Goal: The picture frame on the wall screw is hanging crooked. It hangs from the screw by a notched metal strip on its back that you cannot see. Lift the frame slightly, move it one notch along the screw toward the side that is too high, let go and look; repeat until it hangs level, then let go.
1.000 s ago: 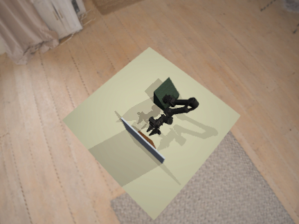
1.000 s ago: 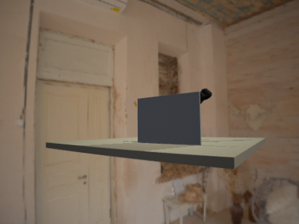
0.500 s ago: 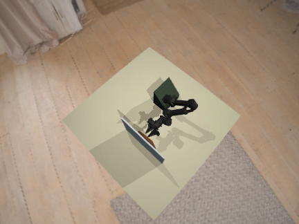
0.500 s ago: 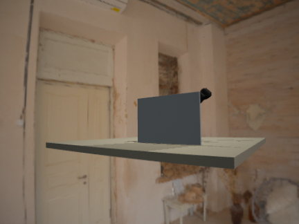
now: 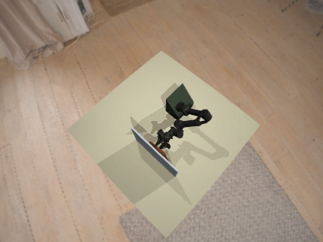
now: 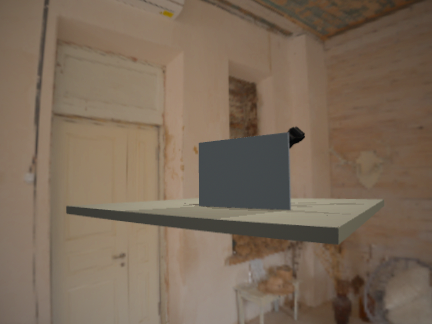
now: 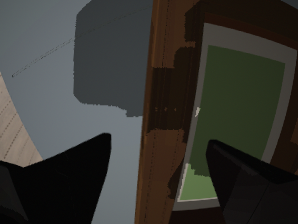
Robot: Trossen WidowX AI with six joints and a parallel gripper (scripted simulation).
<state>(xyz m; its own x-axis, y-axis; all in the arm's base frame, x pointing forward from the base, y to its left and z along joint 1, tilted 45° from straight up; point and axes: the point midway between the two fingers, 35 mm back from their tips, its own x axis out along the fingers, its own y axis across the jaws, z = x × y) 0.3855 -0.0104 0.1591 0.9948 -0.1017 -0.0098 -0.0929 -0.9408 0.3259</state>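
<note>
The picture frame is 5 cm below my gripper tip, 2 cm to the left of it and 1 cm ahead of it. Also, from my gripper tip: grey-blue wall panel: 6 cm below, 2 cm ahead, 1 cm to the left.
</note>
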